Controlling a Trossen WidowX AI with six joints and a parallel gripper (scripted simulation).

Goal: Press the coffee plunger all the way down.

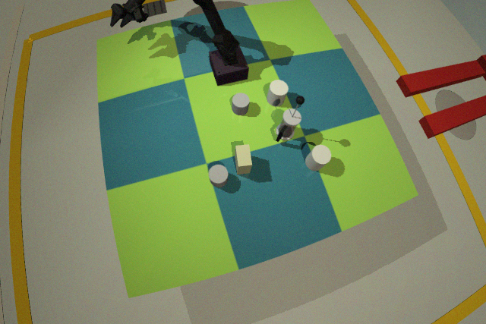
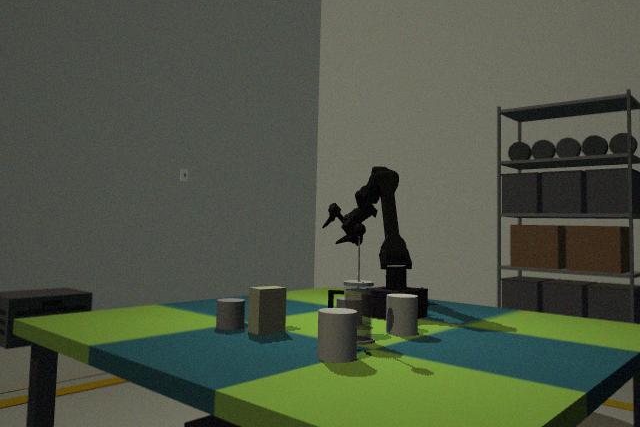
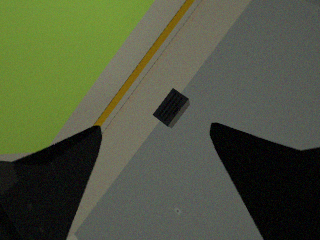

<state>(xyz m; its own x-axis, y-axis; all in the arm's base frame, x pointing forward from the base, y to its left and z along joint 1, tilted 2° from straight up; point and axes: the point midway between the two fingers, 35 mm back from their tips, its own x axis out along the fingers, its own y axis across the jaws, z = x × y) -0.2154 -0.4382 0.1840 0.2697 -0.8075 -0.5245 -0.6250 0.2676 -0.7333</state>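
Right now the coffee press is 610 mm to the left of my gripper tip, 590 mm ahead of it and 100 mm below it.
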